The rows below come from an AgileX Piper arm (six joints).
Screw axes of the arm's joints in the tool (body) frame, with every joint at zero. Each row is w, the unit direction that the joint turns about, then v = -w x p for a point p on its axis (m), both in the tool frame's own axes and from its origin. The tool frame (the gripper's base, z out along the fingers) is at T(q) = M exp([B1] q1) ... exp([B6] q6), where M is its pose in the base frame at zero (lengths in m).
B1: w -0.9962 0 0.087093 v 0 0.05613 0
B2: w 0 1 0 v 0.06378 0 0.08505
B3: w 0 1 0 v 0.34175 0 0.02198
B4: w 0 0 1 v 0 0 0
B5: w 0 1 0 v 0.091 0 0
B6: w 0 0 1 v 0 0 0
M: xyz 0.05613 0 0.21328 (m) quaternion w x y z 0.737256 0 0.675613 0
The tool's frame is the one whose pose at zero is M.
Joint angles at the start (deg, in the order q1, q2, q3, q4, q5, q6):
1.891 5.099 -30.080 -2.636 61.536 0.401
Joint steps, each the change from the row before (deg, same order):
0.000 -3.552 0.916 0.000 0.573 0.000
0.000 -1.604 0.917 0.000 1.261 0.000
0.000 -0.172 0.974 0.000 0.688 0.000
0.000 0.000 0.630 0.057 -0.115 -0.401
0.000 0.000 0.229 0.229 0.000 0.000
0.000 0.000 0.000 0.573 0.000 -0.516
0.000 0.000 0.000 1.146 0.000 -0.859
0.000 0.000 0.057 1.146 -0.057 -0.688
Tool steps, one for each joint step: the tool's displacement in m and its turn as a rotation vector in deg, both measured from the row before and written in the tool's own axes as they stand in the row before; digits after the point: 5 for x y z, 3 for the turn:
0.00892 -0.00007 -0.00461 0.043 -2.061 0.107
0.00721 0.00006 0.00006 0.018 0.575 0.028
0.00448 0.00019 0.00356 -0.006 1.489 -0.033
0.00182 0.00022 0.00257 -0.062 0.515 -0.402
0.00073 0.00038 0.00094 -0.210 0.229 0.092
0.00000 0.00082 0.00000 -0.515 -0.002 -0.264
-0.00002 0.00163 -0.00001 -1.029 -0.017 -0.356
0.00004 0.00164 0.00022 -1.029 -0.031 -0.184

